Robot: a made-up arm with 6 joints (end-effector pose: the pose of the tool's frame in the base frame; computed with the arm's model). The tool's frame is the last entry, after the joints. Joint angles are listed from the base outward.
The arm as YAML. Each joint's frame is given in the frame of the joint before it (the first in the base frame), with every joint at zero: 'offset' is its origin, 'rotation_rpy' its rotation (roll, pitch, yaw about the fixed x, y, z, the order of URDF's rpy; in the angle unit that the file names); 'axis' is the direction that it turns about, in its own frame. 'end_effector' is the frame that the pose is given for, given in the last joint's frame.
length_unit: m
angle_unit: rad
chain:
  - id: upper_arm
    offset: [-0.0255, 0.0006, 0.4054]
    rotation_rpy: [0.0, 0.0, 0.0]
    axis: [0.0, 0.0, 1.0]
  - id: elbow
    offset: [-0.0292, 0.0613, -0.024]
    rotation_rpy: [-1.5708, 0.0, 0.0]
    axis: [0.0, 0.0, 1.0]
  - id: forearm
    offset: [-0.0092, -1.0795, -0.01]
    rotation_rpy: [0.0, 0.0, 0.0]
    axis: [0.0, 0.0, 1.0]
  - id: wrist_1
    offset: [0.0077, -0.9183, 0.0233]
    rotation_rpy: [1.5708, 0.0, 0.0]
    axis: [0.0, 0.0, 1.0]
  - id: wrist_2
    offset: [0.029, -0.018, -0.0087]
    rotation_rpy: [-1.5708, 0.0, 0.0]
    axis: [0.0, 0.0, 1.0]
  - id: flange
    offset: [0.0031, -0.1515, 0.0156]
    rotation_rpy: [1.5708, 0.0, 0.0]
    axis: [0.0, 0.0, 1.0]
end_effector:
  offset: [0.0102, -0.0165, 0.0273]
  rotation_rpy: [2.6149, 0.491, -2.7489]
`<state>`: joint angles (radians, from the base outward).
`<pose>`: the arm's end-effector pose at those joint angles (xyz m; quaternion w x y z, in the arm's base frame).
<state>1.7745 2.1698 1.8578 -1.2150 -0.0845 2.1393</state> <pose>-0.0814 -0.0060 -0.8845 0.7510 -0.5706 -0.2395 0.2301</pose>
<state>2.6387 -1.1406 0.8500 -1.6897 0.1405 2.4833</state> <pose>1.1144 -0.6423 1.8686 0.2397 0.8266 0.4315 -0.2703</pose>
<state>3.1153 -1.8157 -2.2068 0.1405 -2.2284 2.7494</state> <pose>0.3619 -0.0850 -0.3168 0.2591 -0.0268 0.9474 0.1858</pose>
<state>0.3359 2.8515 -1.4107 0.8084 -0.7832 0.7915</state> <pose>1.2225 0.4479 -0.4706 0.1529 0.5763 -0.3498 -0.7226</pose>
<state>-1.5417 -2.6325 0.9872 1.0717 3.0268 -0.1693</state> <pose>0.0365 1.2823 -0.5759 0.3351 -0.8266 -0.4318 -0.1340</pose>
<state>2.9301 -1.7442 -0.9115 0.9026 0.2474 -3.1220</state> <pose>1.5405 -0.4734 -0.7557 0.5291 -0.2269 -0.2777 -0.7691</pose>
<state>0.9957 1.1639 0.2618 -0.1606 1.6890 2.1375</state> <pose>0.9371 1.5898 0.7335 0.6103 -0.3121 -0.0589 -0.7257</pose>
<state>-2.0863 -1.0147 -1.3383 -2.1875 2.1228 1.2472</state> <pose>0.6346 1.2975 0.3186 0.6188 -0.6672 0.4133 -0.0318</pose>
